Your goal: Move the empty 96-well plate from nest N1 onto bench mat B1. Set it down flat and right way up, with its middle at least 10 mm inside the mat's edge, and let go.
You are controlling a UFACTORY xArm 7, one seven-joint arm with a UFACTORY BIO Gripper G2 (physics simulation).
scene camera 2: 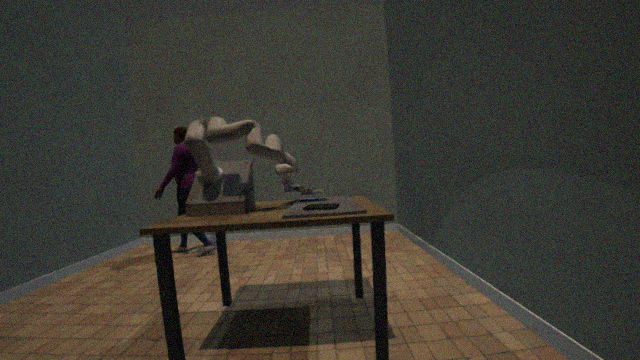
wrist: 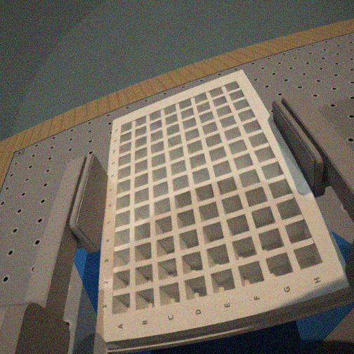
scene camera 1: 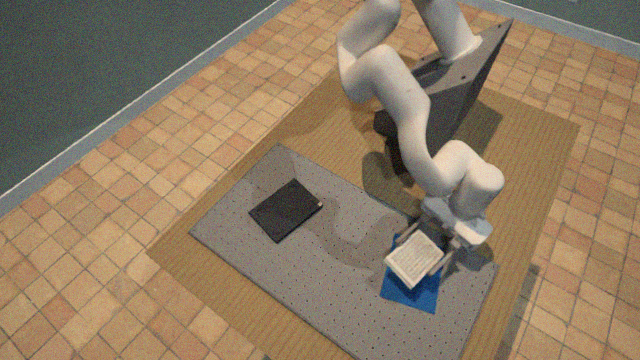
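Note:
The cream 96-well plate is right way up, wells facing up and looking empty. My gripper is shut on its two long sides. It holds the plate above the blue bench mat B1, apart from it. In scene camera 1 the plate looks turned relative to the mat and covers much of it. In scene camera 2 the gripper and plate are small and dim, above the blue mat. The black nest N1 holds no plate.
The grey perforated board carries the nest and mat. It lies on the wooden table. The arm's dark wedge-shaped base stands behind the board. A person is beyond the table.

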